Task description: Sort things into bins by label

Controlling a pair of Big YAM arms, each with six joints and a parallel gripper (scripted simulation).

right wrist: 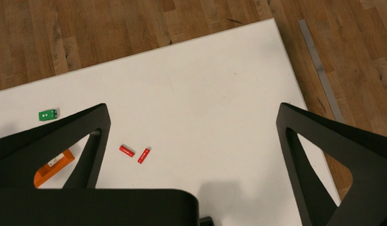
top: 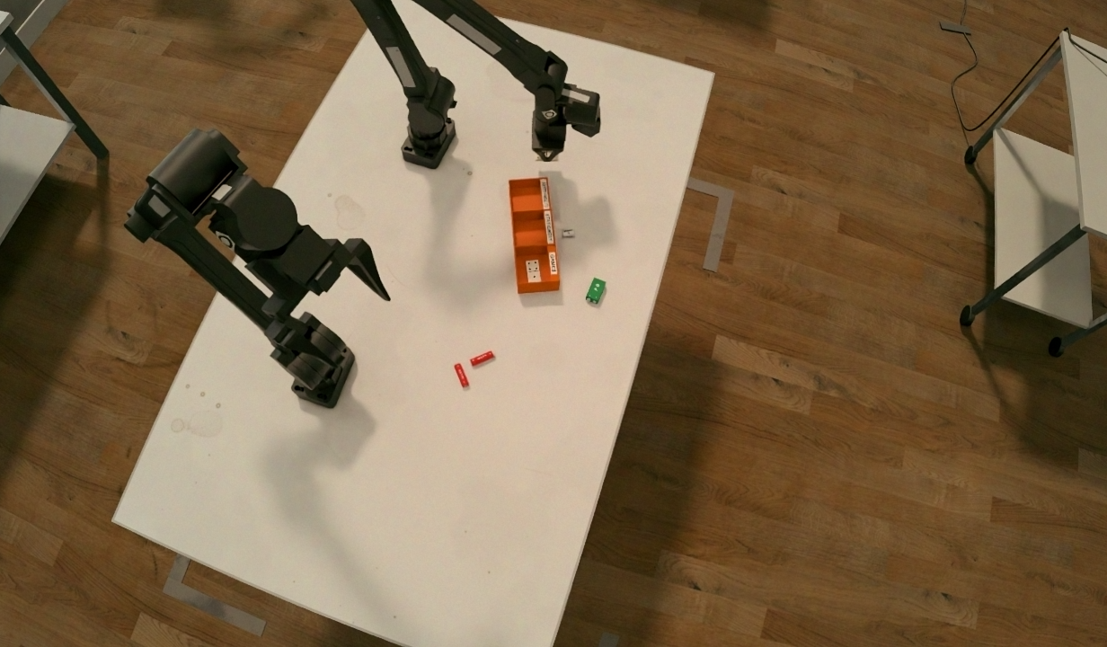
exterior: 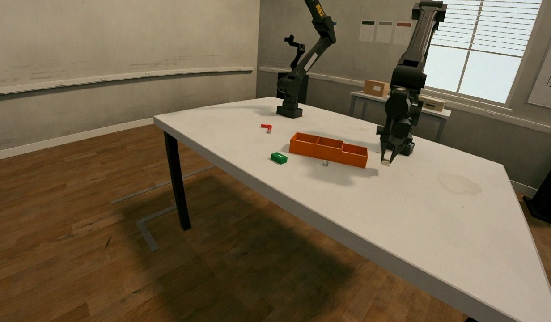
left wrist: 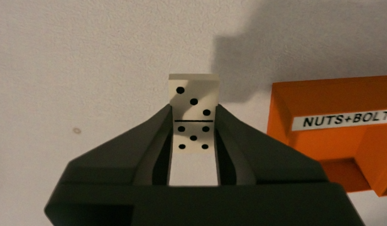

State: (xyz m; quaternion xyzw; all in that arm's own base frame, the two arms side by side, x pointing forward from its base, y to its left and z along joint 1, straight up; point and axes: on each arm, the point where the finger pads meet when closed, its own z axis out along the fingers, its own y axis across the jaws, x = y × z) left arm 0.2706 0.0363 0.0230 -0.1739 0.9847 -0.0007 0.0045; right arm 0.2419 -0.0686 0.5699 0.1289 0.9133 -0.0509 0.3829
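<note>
The orange three-compartment bin lies 190 mm to the right of my left hand, 30 mm ahead of it and 20 mm below it. Round my left hand: white sharpener-like block: 160 mm to the right, 90 mm ahead, 40 mm below.
</note>
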